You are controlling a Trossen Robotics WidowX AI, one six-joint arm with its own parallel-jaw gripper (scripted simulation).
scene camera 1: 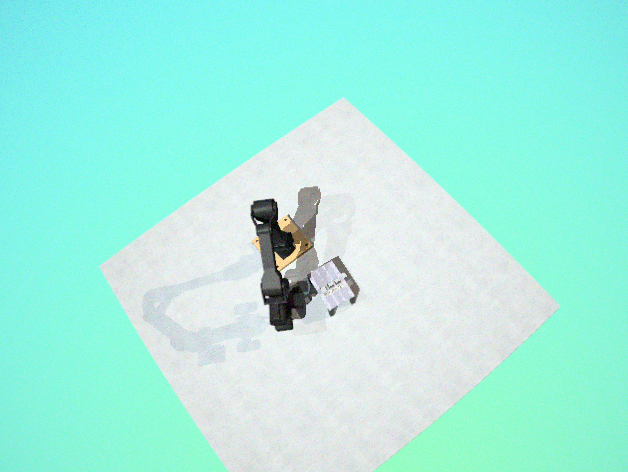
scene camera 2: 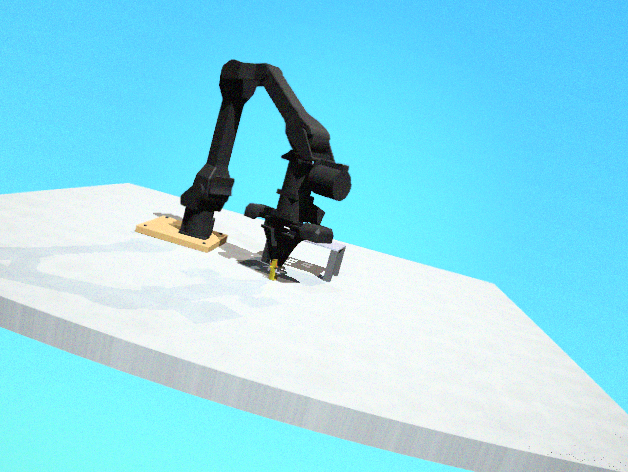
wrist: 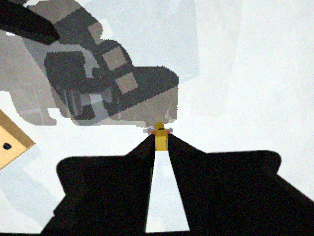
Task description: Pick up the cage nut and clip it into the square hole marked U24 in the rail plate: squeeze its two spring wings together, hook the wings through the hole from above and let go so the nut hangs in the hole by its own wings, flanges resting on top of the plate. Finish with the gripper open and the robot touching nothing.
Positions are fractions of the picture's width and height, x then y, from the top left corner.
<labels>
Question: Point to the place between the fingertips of my gripper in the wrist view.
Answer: At 0.51,0.58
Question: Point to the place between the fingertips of my gripper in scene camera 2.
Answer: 0.44,0.56
</labels>
